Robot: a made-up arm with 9 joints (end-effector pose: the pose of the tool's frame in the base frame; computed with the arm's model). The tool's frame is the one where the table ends.
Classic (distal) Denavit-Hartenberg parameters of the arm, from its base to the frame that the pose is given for. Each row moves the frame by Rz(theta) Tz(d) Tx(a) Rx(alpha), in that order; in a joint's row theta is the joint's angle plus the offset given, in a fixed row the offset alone. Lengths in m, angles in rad.
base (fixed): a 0, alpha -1.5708, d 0.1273, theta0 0
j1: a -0.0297, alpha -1.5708, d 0.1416, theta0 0
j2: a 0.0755, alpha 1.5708, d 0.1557, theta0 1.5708
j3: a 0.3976, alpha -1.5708, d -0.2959, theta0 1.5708
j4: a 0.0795, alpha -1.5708, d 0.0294, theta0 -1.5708
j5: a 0.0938, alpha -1.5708, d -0.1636, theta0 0
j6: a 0.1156, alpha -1.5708, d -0.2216, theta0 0
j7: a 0.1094, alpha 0, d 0, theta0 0.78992
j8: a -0.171, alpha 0, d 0, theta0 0.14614
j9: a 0.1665, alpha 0, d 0, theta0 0.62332
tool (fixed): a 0, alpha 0, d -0.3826, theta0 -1.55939
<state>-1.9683 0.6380 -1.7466 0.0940 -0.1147 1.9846 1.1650 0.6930 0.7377</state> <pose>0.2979 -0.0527 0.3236 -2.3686 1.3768 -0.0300</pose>
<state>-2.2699 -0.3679 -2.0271 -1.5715 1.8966 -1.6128 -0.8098 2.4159 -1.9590</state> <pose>0.3101 -0.0050 0.3520 -0.0871 -2.2721 -0.1488</pose>
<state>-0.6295 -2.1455 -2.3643 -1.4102 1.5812 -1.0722 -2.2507 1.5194 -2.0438</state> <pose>0.4923 0.2185 0.4165 1.1145 -0.6537 -0.2089</pose>
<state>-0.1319 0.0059 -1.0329 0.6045 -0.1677 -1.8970 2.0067 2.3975 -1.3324</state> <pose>-0.2203 0.2013 -0.2343 2.0730 0.4932 0.7167</pose>
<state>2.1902 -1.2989 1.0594 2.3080 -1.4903 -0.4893 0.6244 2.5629 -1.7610</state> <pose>-0.0918 -0.0442 0.1659 -0.5500 1.0929 1.1083</pose>
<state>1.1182 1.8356 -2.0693 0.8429 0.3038 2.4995 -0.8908 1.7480 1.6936</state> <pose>-0.0909 -0.0834 0.4001 -1.0795 -1.5445 -1.3072</pose>
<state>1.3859 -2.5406 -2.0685 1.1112 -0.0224 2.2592 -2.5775 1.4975 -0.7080</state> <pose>0.0022 0.8380 0.0550 2.1291 -0.4562 0.1332</pose>
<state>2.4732 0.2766 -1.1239 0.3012 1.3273 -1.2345 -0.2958 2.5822 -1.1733</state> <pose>-0.3181 -0.4067 0.7992 -1.1488 2.5904 -0.5746</pose>
